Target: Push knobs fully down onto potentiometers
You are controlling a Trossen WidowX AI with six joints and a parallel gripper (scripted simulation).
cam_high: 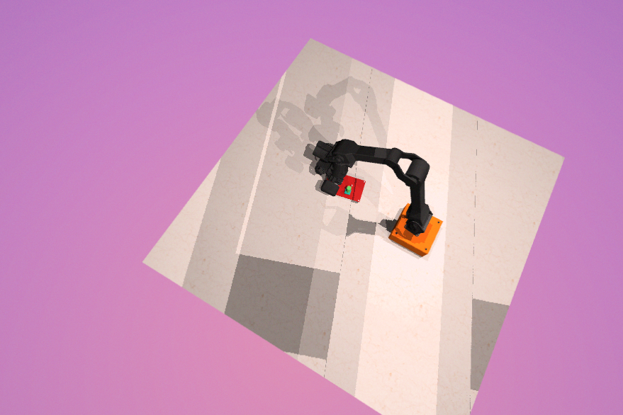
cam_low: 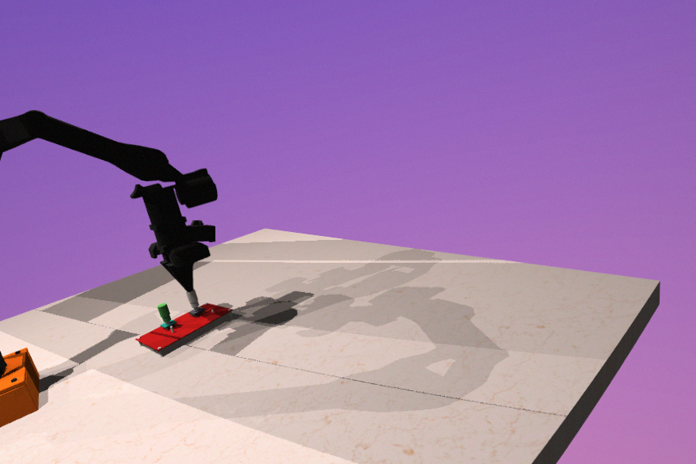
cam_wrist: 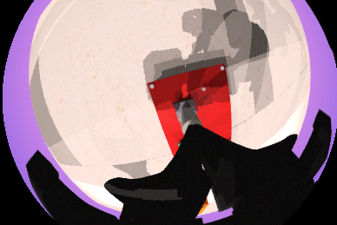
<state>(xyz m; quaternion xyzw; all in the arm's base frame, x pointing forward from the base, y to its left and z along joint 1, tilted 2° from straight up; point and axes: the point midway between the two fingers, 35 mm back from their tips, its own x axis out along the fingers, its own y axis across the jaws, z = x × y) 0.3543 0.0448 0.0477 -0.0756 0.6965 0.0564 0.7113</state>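
Right now the grey knob is 1 cm below my gripper tip. From my gripper tip the other things lie so: green knob (6 cm behind, 1 cm to the right, 2 cm below).
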